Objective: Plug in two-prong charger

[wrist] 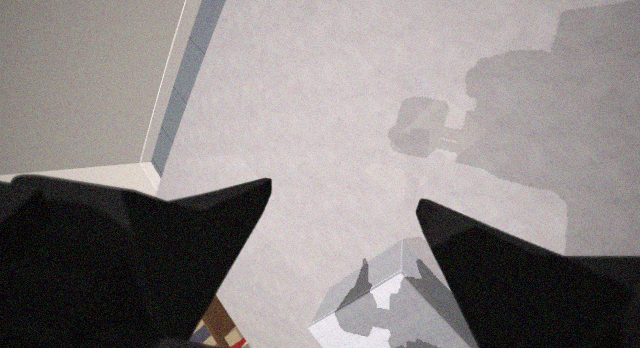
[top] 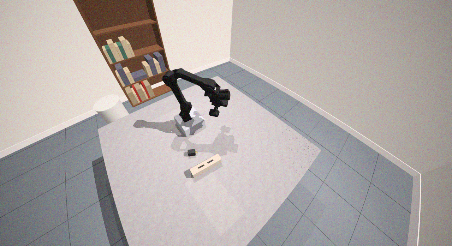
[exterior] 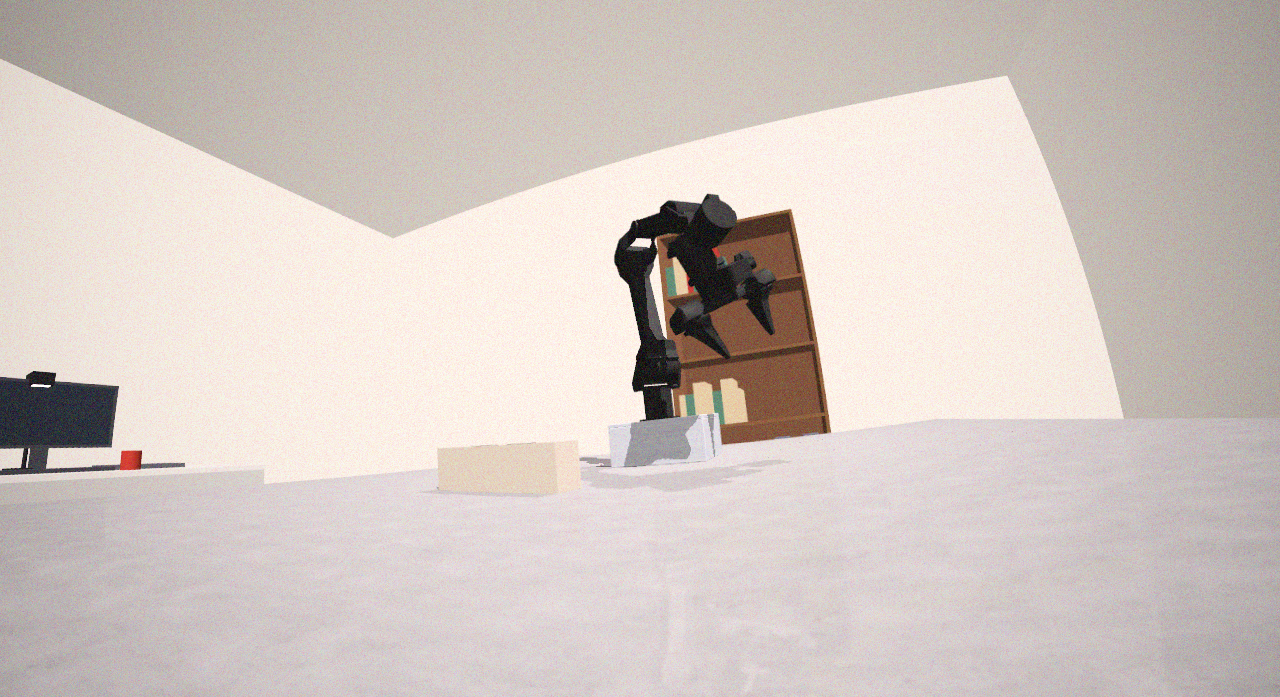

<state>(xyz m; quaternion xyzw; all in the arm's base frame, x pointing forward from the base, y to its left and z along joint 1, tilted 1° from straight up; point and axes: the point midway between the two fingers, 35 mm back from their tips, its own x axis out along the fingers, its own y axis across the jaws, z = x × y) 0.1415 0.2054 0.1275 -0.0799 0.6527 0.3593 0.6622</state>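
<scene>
Right now the two-prong charger is 300 mm to the right of my gripper tip, 160 mm below it and 120 mm ahead of it.
</scene>
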